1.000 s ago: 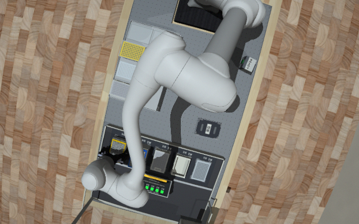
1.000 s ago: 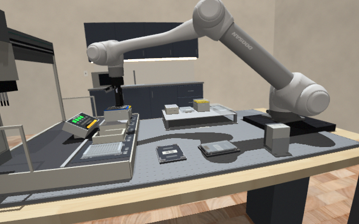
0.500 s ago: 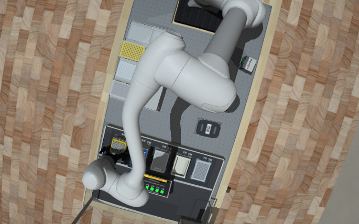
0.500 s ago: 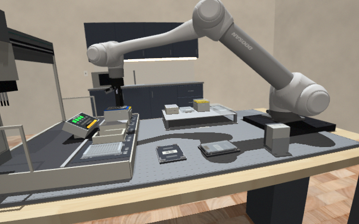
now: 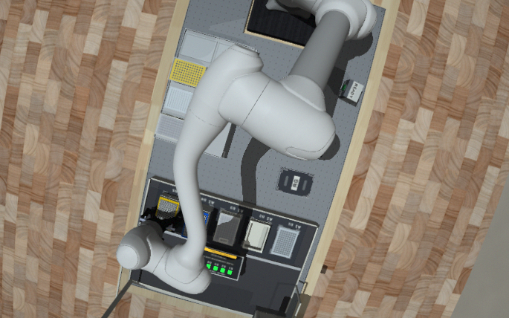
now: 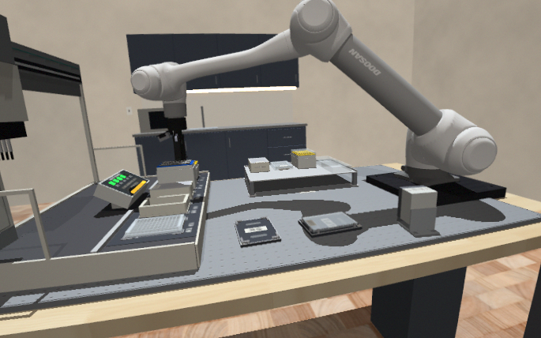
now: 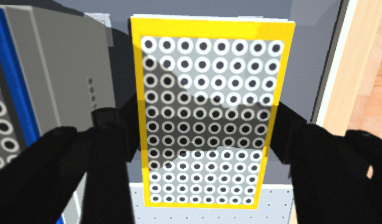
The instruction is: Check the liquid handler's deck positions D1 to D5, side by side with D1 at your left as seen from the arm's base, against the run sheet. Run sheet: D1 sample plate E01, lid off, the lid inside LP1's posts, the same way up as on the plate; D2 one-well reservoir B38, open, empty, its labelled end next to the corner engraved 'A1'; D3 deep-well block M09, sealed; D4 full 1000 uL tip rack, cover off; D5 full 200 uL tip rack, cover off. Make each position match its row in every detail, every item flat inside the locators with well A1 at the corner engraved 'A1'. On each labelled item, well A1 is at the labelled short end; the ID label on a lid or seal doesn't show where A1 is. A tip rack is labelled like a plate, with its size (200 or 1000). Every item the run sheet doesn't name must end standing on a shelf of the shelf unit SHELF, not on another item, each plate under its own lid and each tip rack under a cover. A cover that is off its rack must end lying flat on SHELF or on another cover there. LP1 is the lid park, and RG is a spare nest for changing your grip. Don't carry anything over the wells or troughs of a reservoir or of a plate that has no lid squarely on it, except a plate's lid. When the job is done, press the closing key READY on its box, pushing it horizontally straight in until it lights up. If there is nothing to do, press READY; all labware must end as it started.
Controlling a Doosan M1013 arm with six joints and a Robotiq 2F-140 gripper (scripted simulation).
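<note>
The blue-framed tip rack is 120 mm to the left of my hand and 20 mm above it. Round my hand: cream reservoir 30 mm ahead, 370 mm to the left, 40 mm below; yellow-framed tip rack 10 mm behind, 10 mm above; shelf unit 490 mm behind, 40 mm to the left, 40 mm below.
</note>
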